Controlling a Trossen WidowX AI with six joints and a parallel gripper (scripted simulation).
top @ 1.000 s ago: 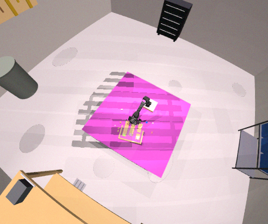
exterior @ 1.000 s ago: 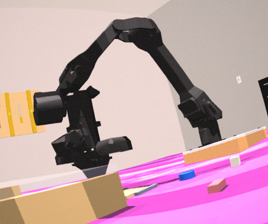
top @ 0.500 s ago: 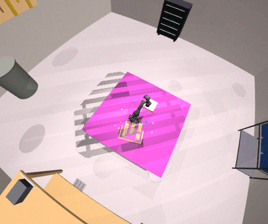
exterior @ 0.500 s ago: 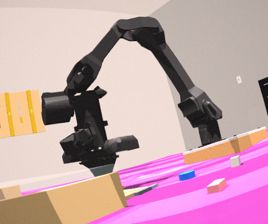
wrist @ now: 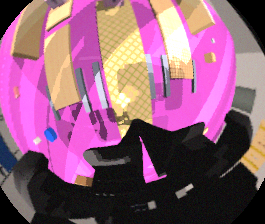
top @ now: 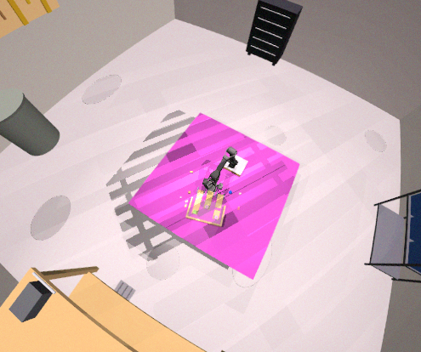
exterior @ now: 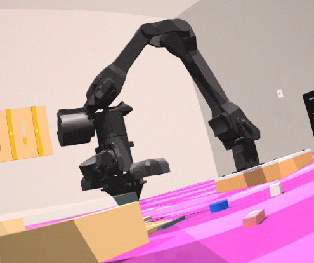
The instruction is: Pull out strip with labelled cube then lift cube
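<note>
The tan strip is 9 cm ahead of my gripper tip and 2 cm to the left of it. Also, from my gripper tip: blue disc (3 cm behind, 18 cm to the left); then pink block (8 cm ahead, 31 cm to the left); then white cube (6 cm behind, 27 cm to the left).
</note>
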